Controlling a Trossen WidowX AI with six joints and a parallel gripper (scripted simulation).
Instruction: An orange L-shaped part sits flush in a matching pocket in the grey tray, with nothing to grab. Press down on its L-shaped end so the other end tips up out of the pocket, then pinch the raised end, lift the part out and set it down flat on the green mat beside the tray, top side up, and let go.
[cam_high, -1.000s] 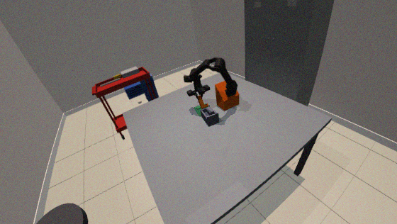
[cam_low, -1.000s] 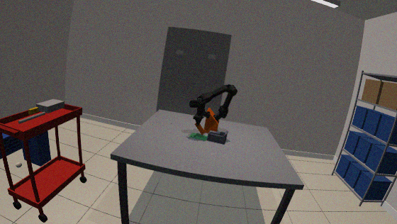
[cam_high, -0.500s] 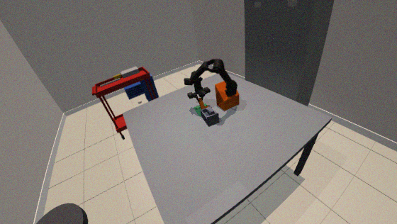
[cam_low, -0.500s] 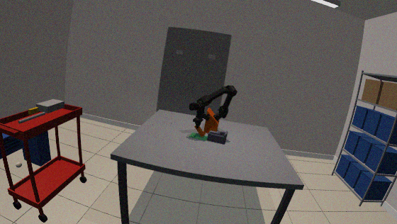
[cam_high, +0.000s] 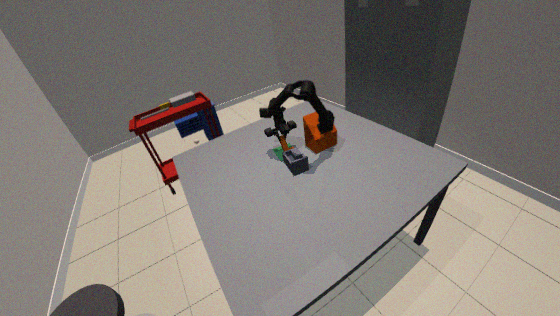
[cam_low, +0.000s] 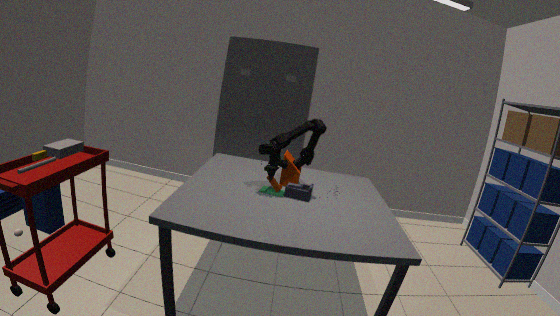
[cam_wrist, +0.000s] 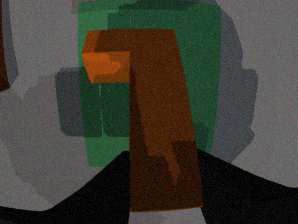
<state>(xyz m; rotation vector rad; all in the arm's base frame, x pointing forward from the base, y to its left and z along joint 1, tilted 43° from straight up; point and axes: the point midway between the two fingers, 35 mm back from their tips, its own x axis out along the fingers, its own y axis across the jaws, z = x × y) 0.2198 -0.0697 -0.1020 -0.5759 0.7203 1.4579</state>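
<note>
The orange L-shaped part is 30 mm to the left of my gripper tip, 30 mm below it and 10 mm behind it. Also, from my gripper tip: green mat: 90 mm below, 20 mm to the left.
</note>
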